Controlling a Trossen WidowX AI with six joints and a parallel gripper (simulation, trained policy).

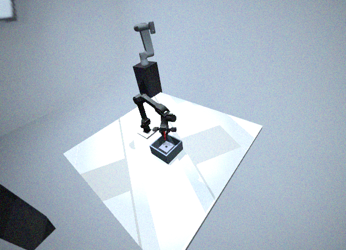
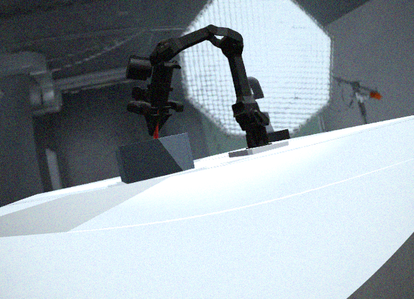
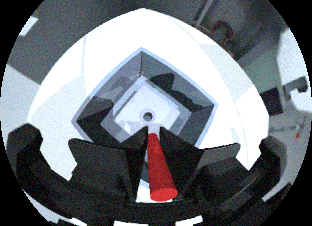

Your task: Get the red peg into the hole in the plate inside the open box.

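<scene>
My gripper tip is now 30 mm below the red peg, 20 mm to the right of it and 10 mm past it. The rest, counted from my gripper tip: dark box (90 mm below, 20 mm to the right, 20 mm ahead).
</scene>
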